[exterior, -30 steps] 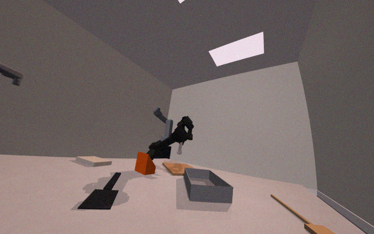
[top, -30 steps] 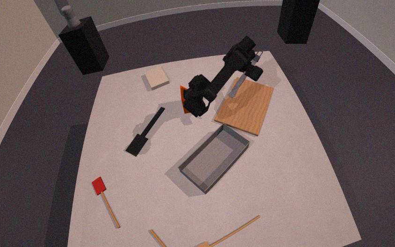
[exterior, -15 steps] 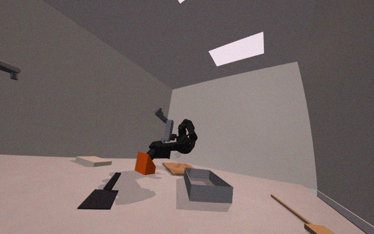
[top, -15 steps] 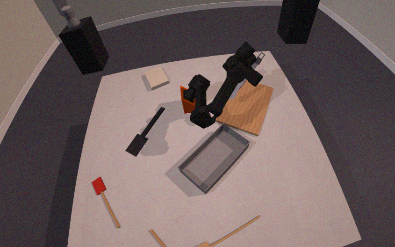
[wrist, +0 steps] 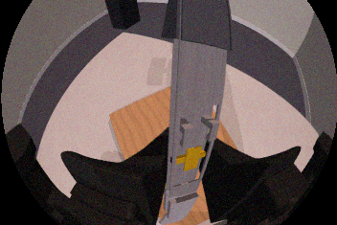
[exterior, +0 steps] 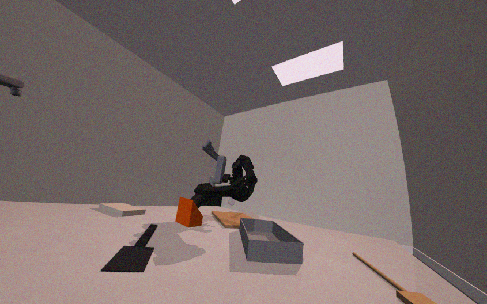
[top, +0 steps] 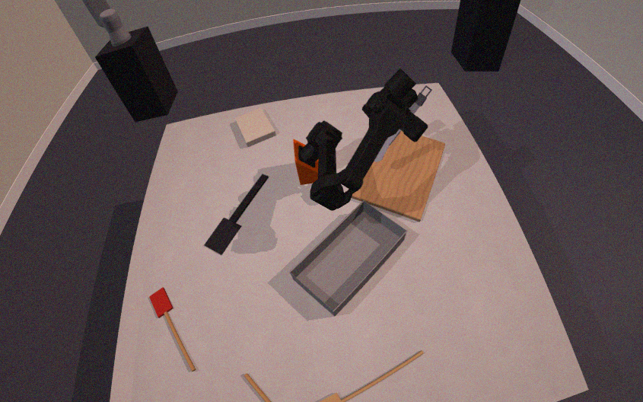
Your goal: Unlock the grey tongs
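Now: gripper tip 180 mm above the wooden board, 30 mm short of it and 20 mm to the left of it. Round my gripper tip: yellow lock slider: 30 mm above, 20 mm to the right, 10 mm ahead; then black spatula: 580 mm to the right, 180 mm below, 160 mm ahead; then grey roasting tin: 340 mm ahead, 230 mm to the right, 160 mm below.
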